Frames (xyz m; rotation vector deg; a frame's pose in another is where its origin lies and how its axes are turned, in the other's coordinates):
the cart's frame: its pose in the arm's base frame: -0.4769 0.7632 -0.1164 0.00 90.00 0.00
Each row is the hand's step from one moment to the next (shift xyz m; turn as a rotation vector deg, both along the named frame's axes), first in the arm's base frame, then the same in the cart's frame.
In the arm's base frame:
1: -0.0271 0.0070 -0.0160 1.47 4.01 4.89
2: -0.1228 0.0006 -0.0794 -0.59 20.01 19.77
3: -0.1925 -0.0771 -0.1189 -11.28 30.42 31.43
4: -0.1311 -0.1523 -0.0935 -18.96 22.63 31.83
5: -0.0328 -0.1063 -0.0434 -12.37 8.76 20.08
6: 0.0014 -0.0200 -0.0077 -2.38 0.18 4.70
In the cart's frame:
1: 0.0160 0.0070 -0.0271 -4.89 4.01 1.47
2: 0.0794 0.0006 -0.1228 -19.77 20.01 -0.59
3: 0.1189 -0.0771 -0.1925 -31.43 30.42 -11.28
4: 0.0935 -0.1523 -0.1311 -31.83 22.63 -18.96
5: 0.0434 -0.1063 -0.0328 -20.08 8.76 -12.37
6: 0.0077 -0.0200 0.0014 -4.70 0.18 -2.38

